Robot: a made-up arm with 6 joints.
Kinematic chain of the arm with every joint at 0, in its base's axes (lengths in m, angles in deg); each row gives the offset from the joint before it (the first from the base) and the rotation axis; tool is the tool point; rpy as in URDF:
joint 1: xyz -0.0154 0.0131 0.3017 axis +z
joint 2: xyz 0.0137 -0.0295 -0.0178 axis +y
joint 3: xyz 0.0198 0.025 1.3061 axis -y
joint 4: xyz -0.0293 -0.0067 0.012 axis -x
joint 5: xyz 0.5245 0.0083 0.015 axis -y
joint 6: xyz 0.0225 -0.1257 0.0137 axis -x
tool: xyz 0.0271 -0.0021 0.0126 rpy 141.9 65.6 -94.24
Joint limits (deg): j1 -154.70..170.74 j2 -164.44..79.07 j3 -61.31..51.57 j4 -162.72..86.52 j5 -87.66..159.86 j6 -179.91..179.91
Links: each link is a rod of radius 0.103 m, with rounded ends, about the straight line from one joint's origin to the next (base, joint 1, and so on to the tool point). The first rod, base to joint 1, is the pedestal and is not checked.
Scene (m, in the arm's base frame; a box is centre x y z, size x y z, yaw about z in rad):
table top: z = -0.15
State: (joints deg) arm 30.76 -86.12 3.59 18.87 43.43 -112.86
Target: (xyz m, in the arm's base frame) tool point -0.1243 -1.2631 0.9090
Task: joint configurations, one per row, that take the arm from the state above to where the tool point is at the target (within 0.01 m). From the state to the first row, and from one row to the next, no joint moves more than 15 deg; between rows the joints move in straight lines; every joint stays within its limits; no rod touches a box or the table.
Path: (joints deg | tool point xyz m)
1: 42.96 -86.32 0.56 17.45 43.24 -112.86 | -0.9319 -1.0006 0.9189
2: 55.17 -86.52 -2.48 16.03 43.05 -112.86 | -0.6785 -1.1492 0.9172
3: 67.37 -86.72 -5.51 14.62 42.87 -112.86 | -0.4048 -1.2372 0.9138
4: 79.58 -86.92 -8.54 13.20 42.68 -112.86 | -0.1243 -1.2632 0.9089

